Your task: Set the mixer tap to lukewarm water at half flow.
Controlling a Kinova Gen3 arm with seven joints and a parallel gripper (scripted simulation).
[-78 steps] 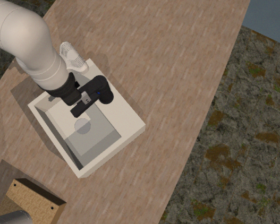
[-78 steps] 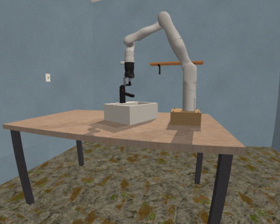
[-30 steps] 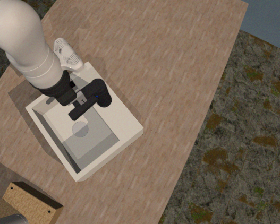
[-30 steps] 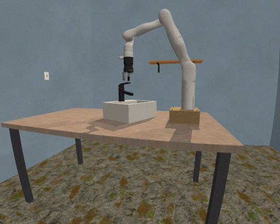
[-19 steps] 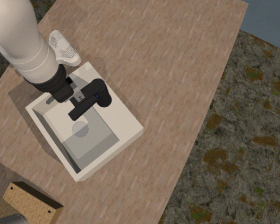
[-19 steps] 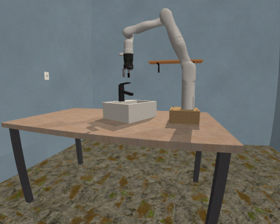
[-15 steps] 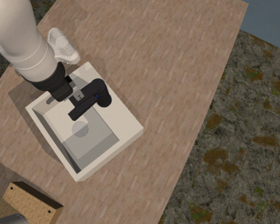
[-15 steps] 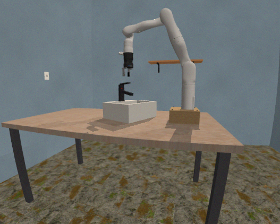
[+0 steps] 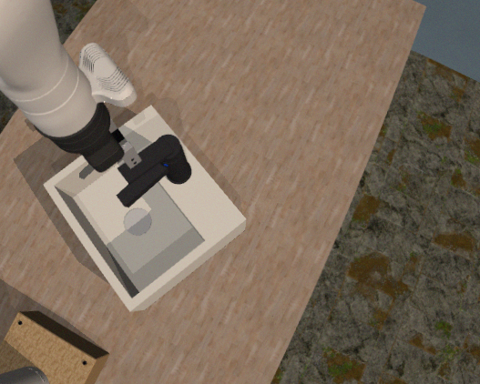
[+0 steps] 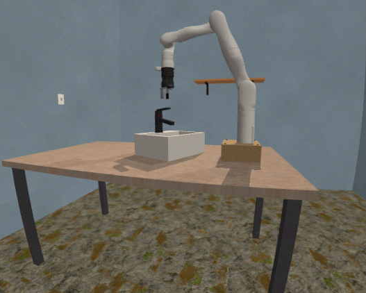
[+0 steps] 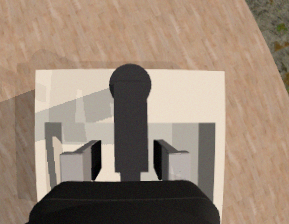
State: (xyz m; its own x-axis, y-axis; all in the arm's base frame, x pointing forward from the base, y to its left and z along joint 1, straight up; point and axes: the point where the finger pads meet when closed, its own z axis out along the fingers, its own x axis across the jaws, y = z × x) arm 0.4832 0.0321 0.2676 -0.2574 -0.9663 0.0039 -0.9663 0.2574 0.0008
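Now: the lever 8 cm below my hand, 2 cm ahead of it and 1 cm to the right of it. From my hand the other things lie so: white sink basin (32 cm below, 5 cm behind, 1 cm to the left); black mixer tap (13 cm below, 4 cm ahead, 1 cm to the right).
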